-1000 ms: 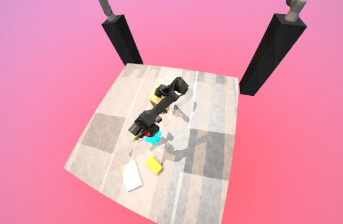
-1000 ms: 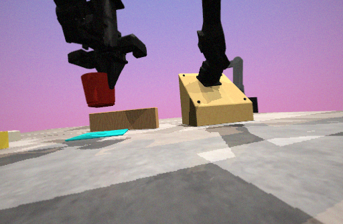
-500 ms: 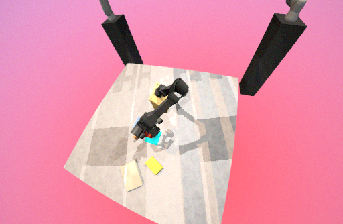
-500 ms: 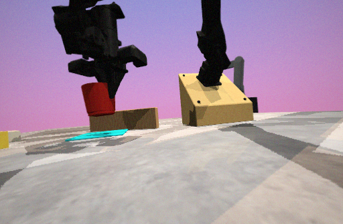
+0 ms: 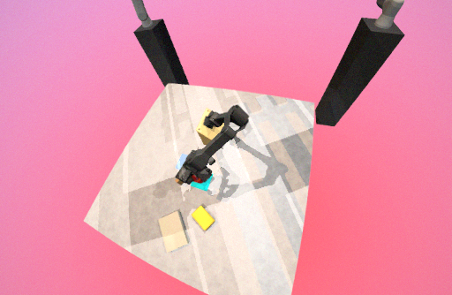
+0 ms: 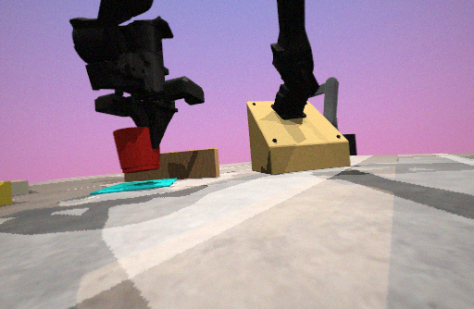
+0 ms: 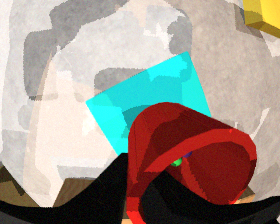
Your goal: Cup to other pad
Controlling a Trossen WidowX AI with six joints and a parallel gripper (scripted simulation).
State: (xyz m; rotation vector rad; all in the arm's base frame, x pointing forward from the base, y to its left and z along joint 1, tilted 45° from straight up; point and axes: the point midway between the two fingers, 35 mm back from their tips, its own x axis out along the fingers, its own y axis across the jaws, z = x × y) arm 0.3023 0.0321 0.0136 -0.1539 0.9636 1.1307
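Now: gripper tip 7 cm above the cyan pad, 2 cm to the left of it and 2 cm short of it. From my gripper tip the other things lie so: pale blue pad: 16 cm to the right, 7 cm below, 6 cm behind; red cup: 2 cm to the right, 2 cm ahead; wooden bar: 9 cm to the right, 4 cm below, 2 cm behind.
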